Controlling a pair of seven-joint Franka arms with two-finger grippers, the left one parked.
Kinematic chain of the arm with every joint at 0, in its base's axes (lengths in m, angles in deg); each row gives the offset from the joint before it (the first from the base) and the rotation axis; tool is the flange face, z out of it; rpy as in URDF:
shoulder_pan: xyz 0 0 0.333 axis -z
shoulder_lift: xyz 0 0 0 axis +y
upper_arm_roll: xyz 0 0 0.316 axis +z
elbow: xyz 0.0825 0 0 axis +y
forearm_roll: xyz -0.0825 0 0.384 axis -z
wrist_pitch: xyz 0 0 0 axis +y
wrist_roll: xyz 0.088 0 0 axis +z
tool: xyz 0 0 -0.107 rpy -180 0 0
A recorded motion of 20 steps. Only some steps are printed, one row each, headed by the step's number.
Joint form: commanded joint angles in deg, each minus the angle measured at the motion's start. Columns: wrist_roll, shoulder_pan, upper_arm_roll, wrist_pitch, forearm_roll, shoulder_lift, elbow.
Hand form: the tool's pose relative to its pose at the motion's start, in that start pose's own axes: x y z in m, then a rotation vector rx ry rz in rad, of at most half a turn. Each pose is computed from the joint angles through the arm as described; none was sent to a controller.
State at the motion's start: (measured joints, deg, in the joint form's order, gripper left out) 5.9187 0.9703 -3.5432 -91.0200 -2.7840 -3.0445 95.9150
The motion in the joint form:
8: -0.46 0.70 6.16 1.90 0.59 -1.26 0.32
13: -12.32 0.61 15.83 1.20 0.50 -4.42 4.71
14: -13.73 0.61 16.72 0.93 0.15 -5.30 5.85
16: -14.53 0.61 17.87 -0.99 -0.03 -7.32 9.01
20: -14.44 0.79 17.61 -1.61 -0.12 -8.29 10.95
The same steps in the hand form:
8: -0.0078 -0.0523 -0.0032 -0.0187 -0.0228 -0.0873
13: -0.0327 -0.1442 0.0106 -0.0518 -0.0367 -0.0467
14: -0.0389 -0.1528 0.0128 -0.0523 -0.0372 -0.0365
16: -0.0495 -0.1629 0.0202 -0.0596 -0.0242 -0.0397
20: -0.0538 -0.1581 0.0270 -0.0620 -0.0299 -0.0317

